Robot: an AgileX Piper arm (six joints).
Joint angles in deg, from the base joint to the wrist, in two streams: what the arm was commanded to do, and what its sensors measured. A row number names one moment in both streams.
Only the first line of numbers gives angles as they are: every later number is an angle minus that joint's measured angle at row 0.
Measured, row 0:
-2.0 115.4 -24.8 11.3 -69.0 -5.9
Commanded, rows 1 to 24:
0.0 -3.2 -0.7 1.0 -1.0 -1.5
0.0 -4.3 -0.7 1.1 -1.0 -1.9
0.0 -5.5 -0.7 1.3 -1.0 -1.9
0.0 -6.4 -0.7 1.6 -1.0 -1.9
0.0 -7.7 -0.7 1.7 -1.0 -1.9
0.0 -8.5 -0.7 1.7 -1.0 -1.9
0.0 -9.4 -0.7 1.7 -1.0 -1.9
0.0 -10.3 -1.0 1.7 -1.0 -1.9
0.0 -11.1 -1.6 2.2 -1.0 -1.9
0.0 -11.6 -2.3 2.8 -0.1 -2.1
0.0 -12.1 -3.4 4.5 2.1 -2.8
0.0 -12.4 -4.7 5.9 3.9 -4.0
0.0 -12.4 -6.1 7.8 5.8 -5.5
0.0 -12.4 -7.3 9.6 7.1 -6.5
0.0 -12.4 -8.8 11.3 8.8 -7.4
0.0 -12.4 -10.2 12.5 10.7 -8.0
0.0 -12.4 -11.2 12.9 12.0 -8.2
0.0 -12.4 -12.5 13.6 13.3 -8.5
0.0 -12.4 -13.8 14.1 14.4 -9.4
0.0 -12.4 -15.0 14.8 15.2 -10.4
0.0 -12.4 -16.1 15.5 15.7 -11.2
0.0 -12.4 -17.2 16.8 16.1 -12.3
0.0 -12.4 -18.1 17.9 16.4 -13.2
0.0 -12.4 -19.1 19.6 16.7 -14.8
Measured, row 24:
0.0 -11.3 -15.0 15.6 19.7 -10.2
